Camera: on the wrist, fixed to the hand. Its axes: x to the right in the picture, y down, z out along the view.
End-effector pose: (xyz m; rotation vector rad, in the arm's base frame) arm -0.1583 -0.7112 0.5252 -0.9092 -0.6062 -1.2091
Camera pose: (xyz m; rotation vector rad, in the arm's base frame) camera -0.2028 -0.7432 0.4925 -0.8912 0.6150 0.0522
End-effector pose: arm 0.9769 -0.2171 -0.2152 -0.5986 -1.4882 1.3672
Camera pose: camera 1.0366 -0.2236 -0.1937 -2.3477 -0.5914 1.9287
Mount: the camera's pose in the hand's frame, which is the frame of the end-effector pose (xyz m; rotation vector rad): -0.0218 -0.0369 -0.0473 -0.2130 0.4368 1.6090
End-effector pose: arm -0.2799 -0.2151 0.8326 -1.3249 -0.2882 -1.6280
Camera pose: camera -0.3396 -0.2182 0.8101 -0.7897 1.0123 -0.4649
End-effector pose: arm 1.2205 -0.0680 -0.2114 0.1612 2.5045 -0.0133
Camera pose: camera 1.2057 -0.1048 -0.1614 2.1195 1.9999 0.9834
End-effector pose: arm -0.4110 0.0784 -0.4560 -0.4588 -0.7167 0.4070
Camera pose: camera -0.3855 0.0248 -0.4794 -1.2468 0.1964 1.6699
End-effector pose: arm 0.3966 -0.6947 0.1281 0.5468 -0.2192 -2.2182
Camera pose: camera 0.4052 -0.6530 0.0805 0.4381 -0.1027 -0.5332
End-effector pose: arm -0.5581 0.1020 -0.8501 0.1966 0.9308 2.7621
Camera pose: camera -0.5402 0.0977 -0.9112 -0.1774 -0.2183 -1.6985
